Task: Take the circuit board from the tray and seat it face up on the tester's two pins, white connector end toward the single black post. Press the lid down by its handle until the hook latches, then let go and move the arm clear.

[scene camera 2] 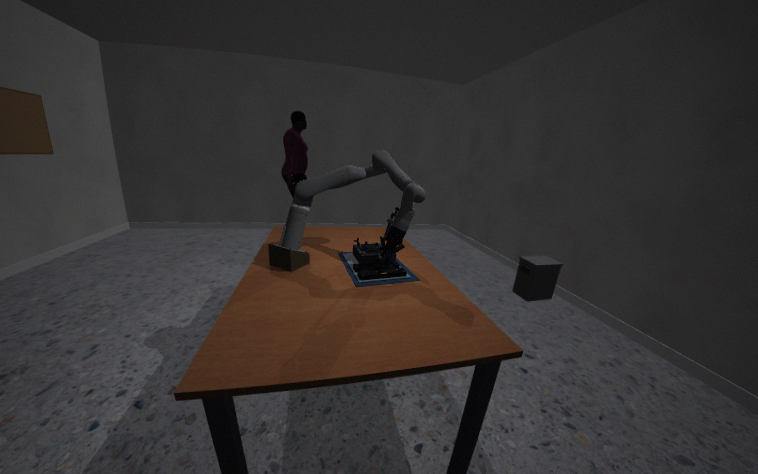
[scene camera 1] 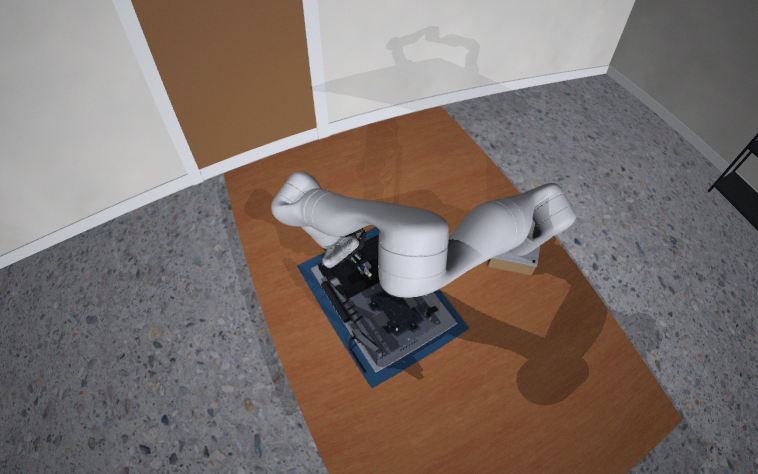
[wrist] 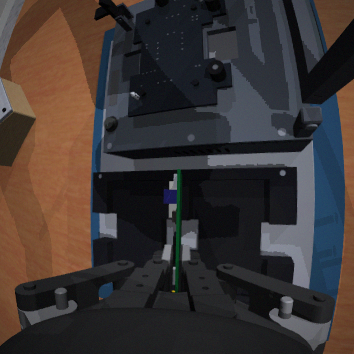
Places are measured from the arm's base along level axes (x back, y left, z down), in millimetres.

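Pixels of known places: gripper, fingertip midpoint: (scene camera 2: 384, 259) (scene camera 1: 356, 258) (wrist: 176, 256); arm's base, origin of the base link: (scene camera 2: 289, 248).
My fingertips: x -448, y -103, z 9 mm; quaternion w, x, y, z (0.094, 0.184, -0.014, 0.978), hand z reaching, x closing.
Ahead of a thing's pixels: the offset from my fingertips to its top centre. "spot": to the spot under its first point. Level surfaces: height alone.
The green circuit board @(dz -46, dx -1, dy +8 mm) (wrist: 178, 215) (scene camera 1: 366, 271) is held upright by my gripper (wrist: 176, 256), its blue and white parts facing left in the wrist view. The gripper is shut on it. The board is over the black tray @(spot: dz +43, dx +72, dy +50 mm) (wrist: 140, 176); whether its lower edge touches the tray is hidden. The grey tester (wrist: 155, 137) (scene camera 1: 408, 340) lies beyond the tray, with a dark plate @(dz -10, dx +41, dy +176 mm) (wrist: 167, 60) bearing black posts @(dz -10, dx -3, dy +143 mm) (wrist: 216, 69) and a silver pin @(dz -6, dx +66, dy +121 mm) (wrist: 134, 95). The lid @(spot: dz -55, dx -72, dy +117 mm) (wrist: 332, 75) stands raised at the tester's right side in the wrist view. The black hook @(spot: dz -12, dx +112, dy +208 mm) (wrist: 114, 15) is at the opposite side.
The tester and tray sit on a blue-edged mat @(dz +69 mm) (scene camera 1: 373, 380) (wrist: 327, 200) on the wooden table @(dz +71 mm) (scene camera 1: 503, 424) (scene camera 2: 335, 329). The arm's base block (scene camera 1: 511, 267) (scene camera 2: 287, 258) (wrist: 17, 120) stands to one side. A person (scene camera 2: 295, 150) stands behind the table.
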